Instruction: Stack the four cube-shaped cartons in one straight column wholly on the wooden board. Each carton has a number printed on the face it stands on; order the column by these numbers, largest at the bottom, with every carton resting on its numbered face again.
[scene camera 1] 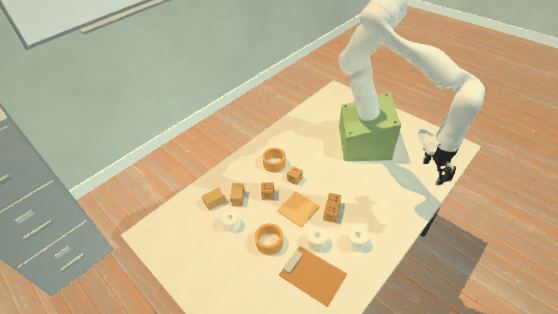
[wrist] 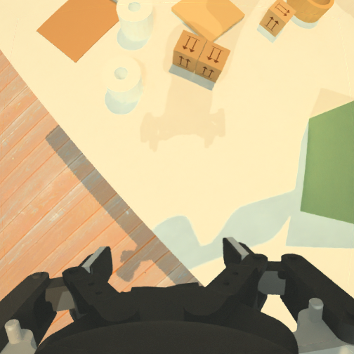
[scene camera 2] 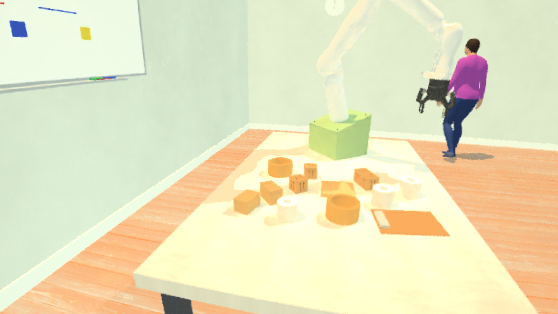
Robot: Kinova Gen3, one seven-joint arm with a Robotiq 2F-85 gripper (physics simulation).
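Seen in the pictures: gripper, fingertip midpoint: (scene camera 1: 431,173) (scene camera 2: 431,115); arm's base at its link origin: (scene camera 1: 368,113) (scene camera 2: 339,118).
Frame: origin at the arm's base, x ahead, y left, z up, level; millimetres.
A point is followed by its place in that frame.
Two cube cartons, one nearer the white rolls (scene camera 1: 330,214) {z -130, x 469, y 78 mm} (scene camera 2: 371,182) {z -145, x 473, y 71 mm} (wrist: 186,51) and one nearer the robot base (scene camera 1: 334,199) (scene camera 2: 361,174) (wrist: 213,59), stand side by side, touching, right of the wooden board (scene camera 1: 298,209) {z -166, x 494, y -50 mm} (scene camera 2: 329,189) {z -166, x 504, y -87 mm} (wrist: 207,17). A third carton (scene camera 1: 267,190) {z -128, x 507, y -190 mm} (scene camera 2: 298,183) {z -139, x 523, y -201 mm} stands left of the board. A fourth carton (scene camera 1: 295,175) {z -128, x 379, y -139 mm} (scene camera 2: 310,170) {z -140, x 389, y -154 mm} stands behind the board; a carton (wrist: 276,19) also shows at the upper right in the wrist view. All show arrow marks; their bottom faces are hidden. My gripper (scene camera 1: 434,171) {z 81, x 278, y 340 mm} (scene camera 2: 433,111) {z 81, x 278, y 340 mm} (wrist: 167,254) is open and empty, high near the table's right edge.
Two plain boxes (scene camera 1: 214,198) {z -133, x 653, y -349 mm} (scene camera 1: 237,194) {z -126, x 590, y -279 mm} lie at the left. Two orange rings (scene camera 1: 274,167) {z -144, x 378, y -249 mm} (scene camera 1: 269,247) {z -126, x 709, y -33 mm} and several white rolls (scene camera 1: 230,221) {z -122, x 704, y -217 mm} (scene camera 1: 317,240) {z -118, x 597, y 96 mm} (scene camera 1: 358,240) {z -117, x 519, y 216 mm} stand around the board. A clipboard (scene camera 1: 315,277) {z -175, x 694, y 148 mm} lies in front. The green robot base (scene camera 1: 370,142) {z -64, x 96, y 61 mm} stands behind.
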